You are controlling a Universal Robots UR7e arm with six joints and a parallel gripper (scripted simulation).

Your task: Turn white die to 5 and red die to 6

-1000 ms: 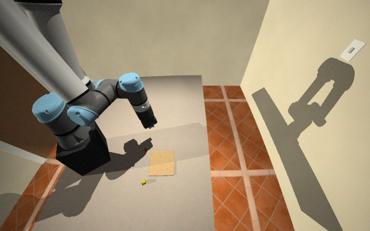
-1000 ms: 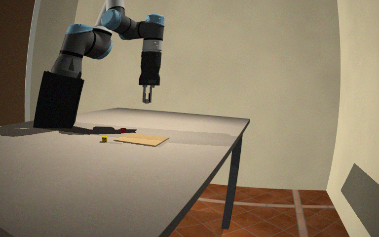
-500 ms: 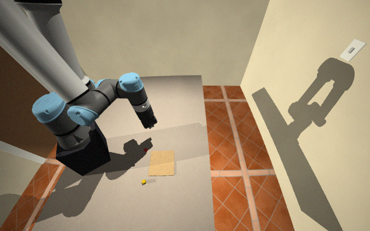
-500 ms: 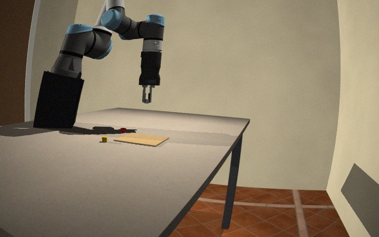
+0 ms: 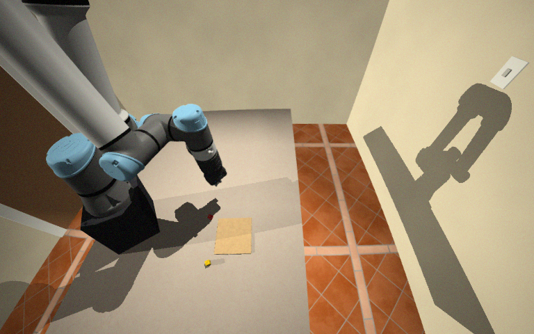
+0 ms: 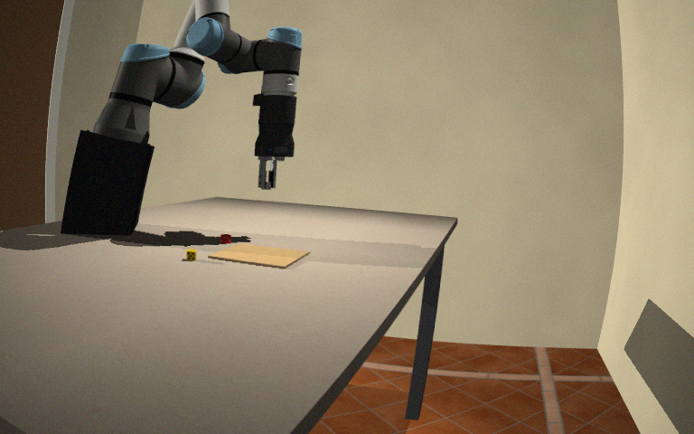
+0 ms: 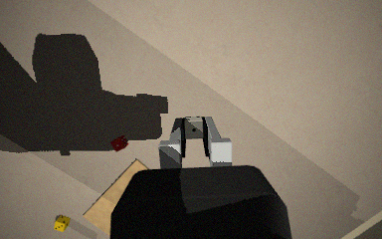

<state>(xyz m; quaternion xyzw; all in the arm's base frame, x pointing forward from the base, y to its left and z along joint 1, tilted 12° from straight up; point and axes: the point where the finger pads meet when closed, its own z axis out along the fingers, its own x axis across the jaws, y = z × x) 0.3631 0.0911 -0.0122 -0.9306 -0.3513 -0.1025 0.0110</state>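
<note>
My hand is 5 cm past the red die, 10 cm to the left of it and 11 cm above it. From my hand the other things lie so: white die: 1 cm below; yellow die: 5 cm behind, 28 cm to the right, 11 cm below; tan mat: 5 cm ahead, 19 cm to the right, 12 cm below.
</note>
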